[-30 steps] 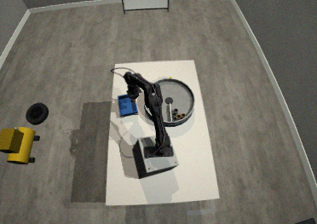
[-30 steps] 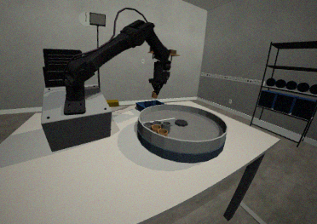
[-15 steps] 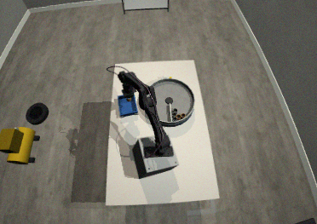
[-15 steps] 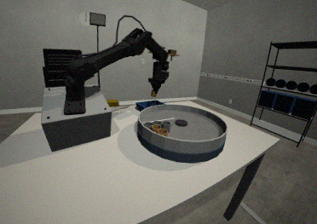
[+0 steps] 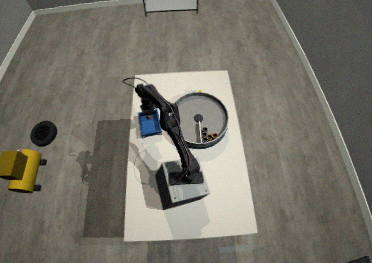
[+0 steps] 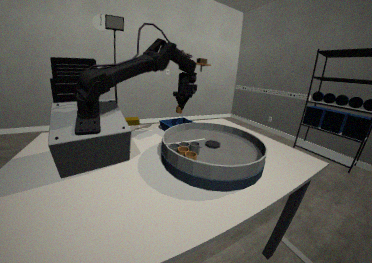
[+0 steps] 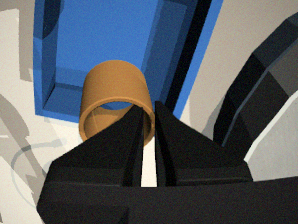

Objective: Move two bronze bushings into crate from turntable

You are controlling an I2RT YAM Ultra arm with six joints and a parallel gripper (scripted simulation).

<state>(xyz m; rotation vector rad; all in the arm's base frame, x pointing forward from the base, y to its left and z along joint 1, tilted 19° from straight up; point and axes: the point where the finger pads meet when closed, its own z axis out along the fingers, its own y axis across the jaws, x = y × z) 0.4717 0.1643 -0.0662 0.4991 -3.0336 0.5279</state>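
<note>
Right now my hand is 12 cm above the blue crate and 3 cm to the right of it. From my hand the other things lie so: turntable 33 cm to the right, 9 cm below, 3 cm behind.
</note>
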